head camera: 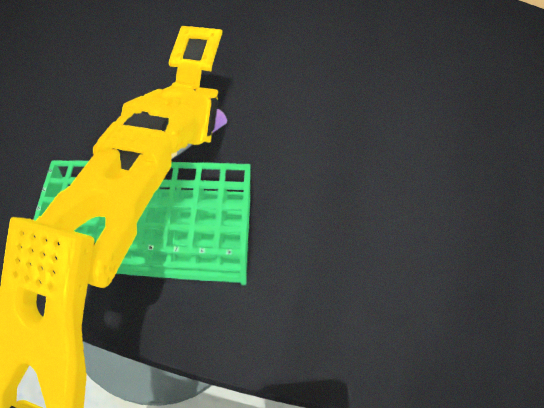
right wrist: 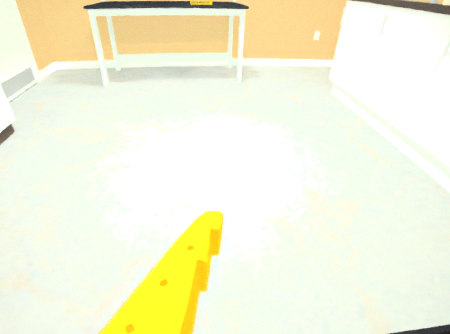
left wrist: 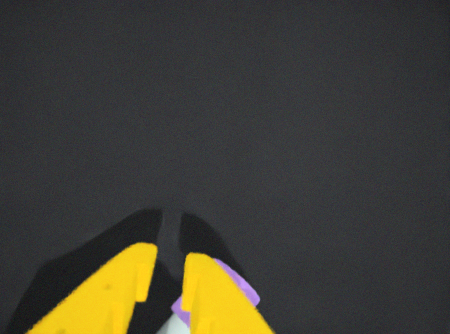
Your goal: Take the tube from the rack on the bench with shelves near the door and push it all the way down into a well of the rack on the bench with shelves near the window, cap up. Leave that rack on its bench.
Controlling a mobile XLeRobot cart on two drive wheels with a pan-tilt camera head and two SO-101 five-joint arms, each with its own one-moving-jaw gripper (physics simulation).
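Places are measured from the left arm's base along level axes (x back, y right, z up), in centimetres.
Pixels of known places: left hand at its tool point: point(head camera: 198, 97) point(left wrist: 152, 265); right hand at its tool point: point(right wrist: 221, 228).
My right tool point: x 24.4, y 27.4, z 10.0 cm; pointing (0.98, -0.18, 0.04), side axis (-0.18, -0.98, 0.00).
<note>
Ahead of a thing's pixels: the offset from my right tool point to its top centre. "spot": to the spot under its first point. Level surfaces: height alone.
A green rack @[spot: dz -5.6, dx -50.1, dy -20.1 cm] point(head camera: 246, 225) with rows of wells stands on the black bench top @[dz -11.3 cm] point(head camera: 375, 200) point(left wrist: 250, 100), partly hidden under my left arm. The tube's purple cap @[spot: dz -9.8, dx -64.2, dy -27.1 cm] point(head camera: 220, 120) point(left wrist: 245, 286) sticks out past the left gripper's body, beyond the rack's upper edge. Its pale body @[spot: dz -10.3, dx -59.6, dy -29.9 cm] point(head camera: 181, 150) point(left wrist: 175, 326) shows in part and slants; what it rests on is hidden. My left gripper point(left wrist: 171, 250) is almost fully closed, with a narrow gap between its tips and nothing between them. Its right-hand jaw covers part of the cap. My right gripper shows one notched jaw over the floor; it is fully open.
In the right wrist view, a black-topped table @[dz -12.3 cm] point(right wrist: 150, 6) with white legs stands by the orange wall, with a yellow thing point(right wrist: 201, 2) on it. White cabinets point(right wrist: 400, 65) stand at the right. A grey rounded shape point(head camera: 145, 382) shows below the bench's front edge.
</note>
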